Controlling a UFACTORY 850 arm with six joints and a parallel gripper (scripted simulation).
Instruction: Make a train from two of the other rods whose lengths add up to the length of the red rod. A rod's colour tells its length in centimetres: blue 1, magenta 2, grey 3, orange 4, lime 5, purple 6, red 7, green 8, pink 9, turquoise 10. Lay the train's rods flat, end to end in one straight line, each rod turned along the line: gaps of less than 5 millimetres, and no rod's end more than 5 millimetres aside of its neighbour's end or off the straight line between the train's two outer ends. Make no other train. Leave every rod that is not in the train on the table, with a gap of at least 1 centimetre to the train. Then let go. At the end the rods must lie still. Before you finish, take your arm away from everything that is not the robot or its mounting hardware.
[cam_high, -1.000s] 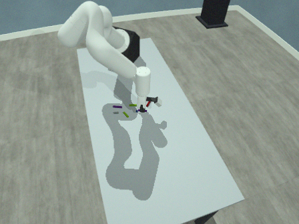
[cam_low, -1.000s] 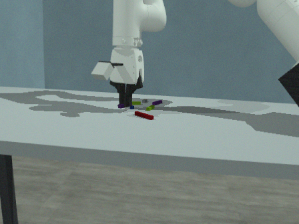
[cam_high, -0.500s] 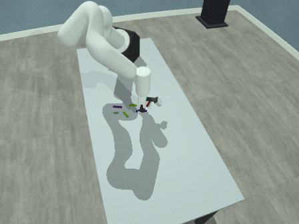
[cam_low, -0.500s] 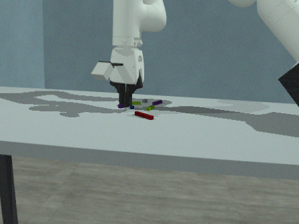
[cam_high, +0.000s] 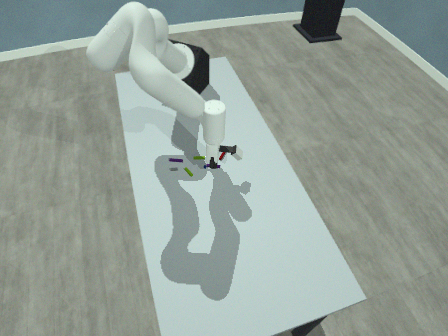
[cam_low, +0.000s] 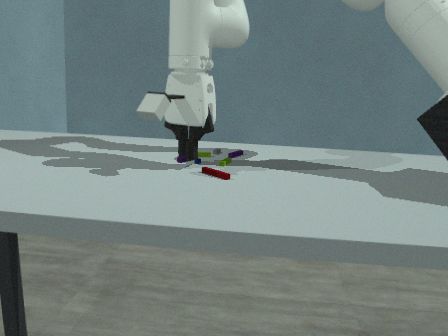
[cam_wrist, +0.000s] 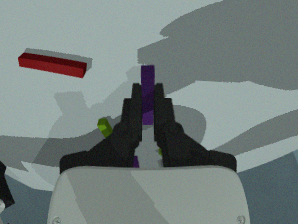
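My hand is 3 cm to the left of the blue rod, 3 cm above it and 2 cm past it. From my hand the other things lie so: red rod 7 cm to the left, 7 cm behind, 3 cm below; then grey rod 17 cm to the right, 4 cm behind, 3 cm below.
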